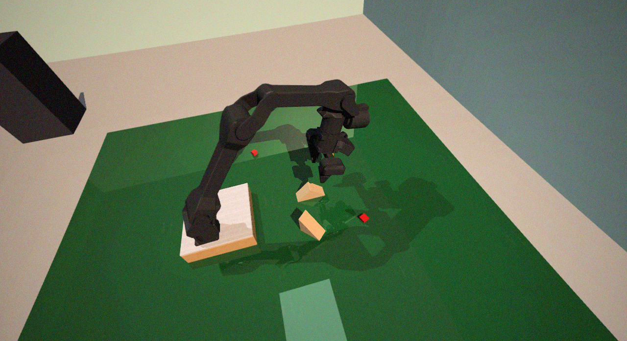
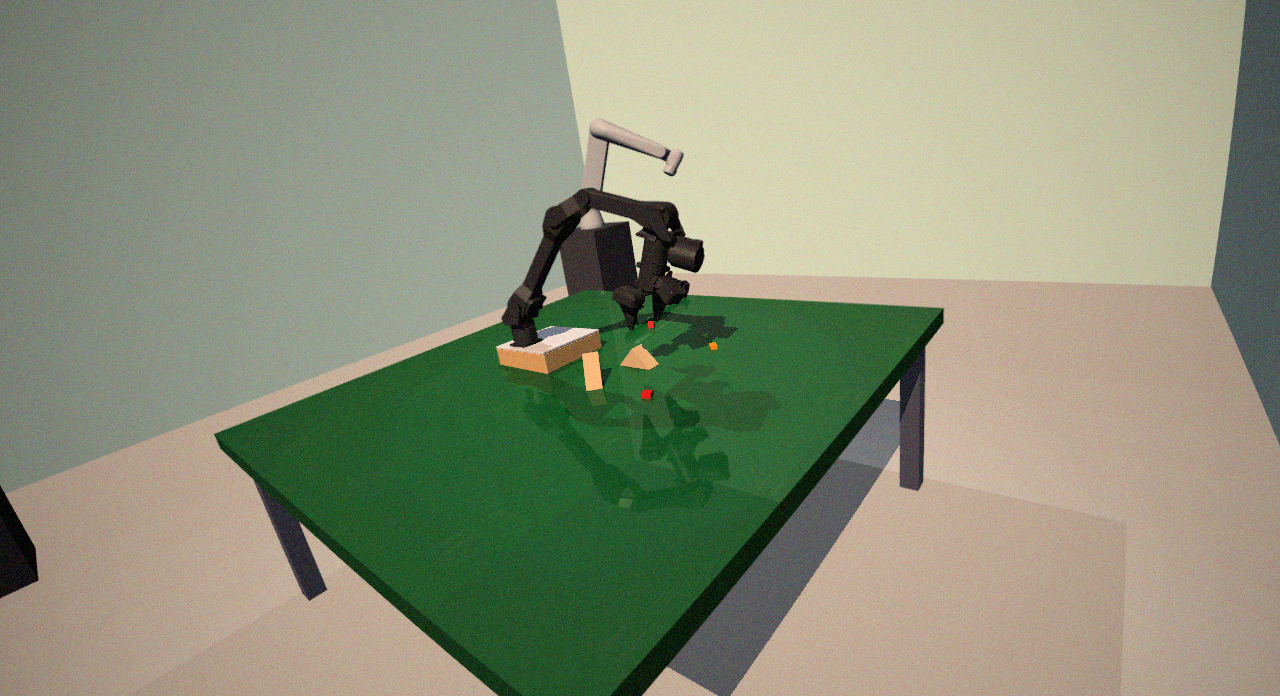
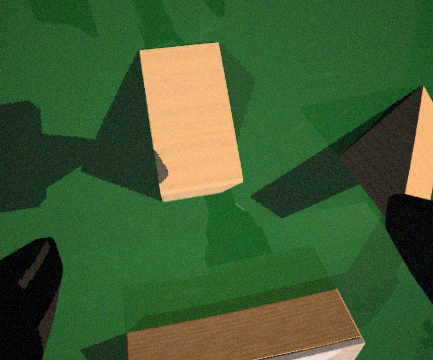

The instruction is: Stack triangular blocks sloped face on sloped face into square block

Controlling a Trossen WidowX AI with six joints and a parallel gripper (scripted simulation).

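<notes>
Right now my gripper tip is 80 mm above the tan wooden block and 30 mm past it. Round my gripper tip: orange cube: 150 mm to the left, 100 mm below, 80 mm ahead.
</notes>
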